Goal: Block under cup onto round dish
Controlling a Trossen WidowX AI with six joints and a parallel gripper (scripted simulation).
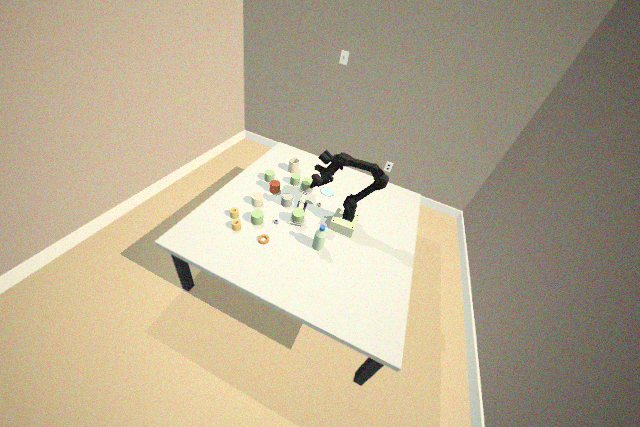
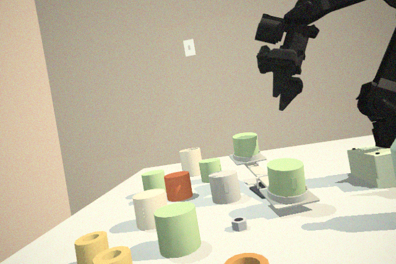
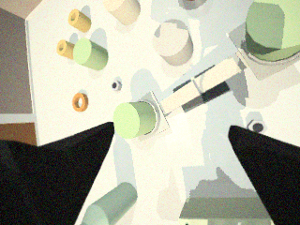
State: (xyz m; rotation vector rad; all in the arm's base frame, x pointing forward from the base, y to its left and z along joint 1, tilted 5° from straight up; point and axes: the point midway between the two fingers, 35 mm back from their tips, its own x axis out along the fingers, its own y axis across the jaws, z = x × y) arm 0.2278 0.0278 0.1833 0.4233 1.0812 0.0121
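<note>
My gripper tip is 3 cm short of the small grey-blue block, 12 cm to the right of it and 17 cm above it. Round my gripper tip: orange cylinder 28 cm ahead, 6 cm to the right, 17 cm below; then balance 6 cm ahead, 1 cm to the right, 17 cm below; then grey cylinder 16 cm ahead, 3 cm to the left, 17 cm below.
</note>
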